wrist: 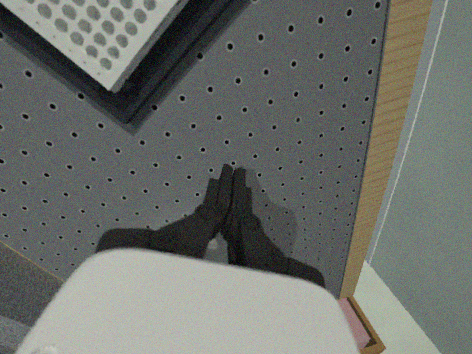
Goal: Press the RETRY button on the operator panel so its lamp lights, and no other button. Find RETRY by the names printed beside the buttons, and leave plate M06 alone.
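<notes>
My gripper is shut and empty, its two black fingertips together near the middle of the wrist view, in front of the grey pegboard. A finger shadow falls on the board just right of the fingers. The RETRY button, its printed name and its lamp do not show in this view, and no plate marked M06 can be made out. A small pale patch shows in the gap between the finger bases; what it is cannot be told. The white gripper housing hides the lower middle of the view.
A white plate with round holes stands over a dark base at the upper left. A wooden edge strip bounds the board at the right, with a pale wall beyond. A wooden tray with a pink inside lies at the lower right.
</notes>
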